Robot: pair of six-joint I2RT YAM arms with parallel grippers.
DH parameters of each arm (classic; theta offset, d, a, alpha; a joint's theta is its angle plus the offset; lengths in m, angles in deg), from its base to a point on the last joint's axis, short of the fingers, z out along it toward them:
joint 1: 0 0.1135 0.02 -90
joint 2: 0 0 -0.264 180
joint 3: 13.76 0 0.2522 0
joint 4: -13.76 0 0.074 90
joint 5: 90 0 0 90
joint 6: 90 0.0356 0 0
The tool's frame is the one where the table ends.
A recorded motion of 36 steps. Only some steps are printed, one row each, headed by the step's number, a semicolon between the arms.
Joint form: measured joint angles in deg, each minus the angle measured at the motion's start. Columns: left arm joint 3, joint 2, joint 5, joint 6, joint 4, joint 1; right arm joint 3, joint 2, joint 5, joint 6, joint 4, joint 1.
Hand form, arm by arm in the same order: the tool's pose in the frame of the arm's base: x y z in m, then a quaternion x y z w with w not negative. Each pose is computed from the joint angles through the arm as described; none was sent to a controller.
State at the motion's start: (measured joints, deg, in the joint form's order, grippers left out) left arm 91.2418 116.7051 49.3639 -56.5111 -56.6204 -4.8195; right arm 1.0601 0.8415 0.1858 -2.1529 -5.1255 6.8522
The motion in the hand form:
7: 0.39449 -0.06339 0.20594 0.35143 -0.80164 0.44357 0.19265; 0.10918 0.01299 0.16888 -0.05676 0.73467 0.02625 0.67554
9: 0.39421 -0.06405 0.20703 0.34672 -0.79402 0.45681 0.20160; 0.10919 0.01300 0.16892 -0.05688 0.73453 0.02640 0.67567
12: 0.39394 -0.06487 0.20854 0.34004 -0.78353 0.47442 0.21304; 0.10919 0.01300 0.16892 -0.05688 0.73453 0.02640 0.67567
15: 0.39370 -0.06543 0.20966 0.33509 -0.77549 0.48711 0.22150; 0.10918 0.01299 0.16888 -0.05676 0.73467 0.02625 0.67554
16: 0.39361 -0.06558 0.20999 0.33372 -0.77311 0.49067 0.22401; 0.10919 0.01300 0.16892 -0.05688 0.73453 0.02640 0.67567
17: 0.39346 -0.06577 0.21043 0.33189 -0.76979 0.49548 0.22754; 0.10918 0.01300 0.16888 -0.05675 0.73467 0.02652 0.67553
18: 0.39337 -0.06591 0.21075 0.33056 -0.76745 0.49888 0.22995; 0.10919 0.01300 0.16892 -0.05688 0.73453 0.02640 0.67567
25: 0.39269 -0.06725 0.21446 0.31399 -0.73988 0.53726 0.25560; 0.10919 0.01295 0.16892 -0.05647 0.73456 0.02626 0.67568
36: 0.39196 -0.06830 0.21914 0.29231 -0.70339 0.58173 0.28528; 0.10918 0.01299 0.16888 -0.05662 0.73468 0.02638 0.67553
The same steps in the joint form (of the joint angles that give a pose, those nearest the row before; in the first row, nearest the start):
7: 0.00 0.00 8.13 0.00 0.00 0.00; 0.00 0.00 0.02 -0.02 -0.03 0.00
9: 0.00 0.00 10.23 0.00 -0.04 0.00; 0.00 0.00 0.00 -0.02 0.00 0.00
12: 0.00 0.00 13.03 0.00 -0.05 0.00; 0.00 0.00 0.00 -0.02 0.00 0.00
15: 0.00 0.00 15.08 0.00 -0.06 0.00; 0.00 0.00 0.02 -0.02 -0.03 0.00
16: 0.00 0.00 15.67 0.00 -0.09 0.00; 0.00 0.00 0.00 -0.02 0.00 0.00
17: 0.00 0.00 16.48 0.00 -0.13 0.00; 0.00 0.00 0.00 0.00 -0.02 0.00
18: 0.00 0.00 17.05 0.00 -0.15 0.00; 0.00 0.00 0.00 -0.02 0.00 0.00
25: 0.00 0.00 23.50 0.00 -0.20 0.00; 0.00 0.00 0.02 0.00 0.00 -0.02
36: 0.00 0.00 31.32 0.00 -0.20 0.00; 0.00 0.00 0.02 0.00 -0.03 0.00

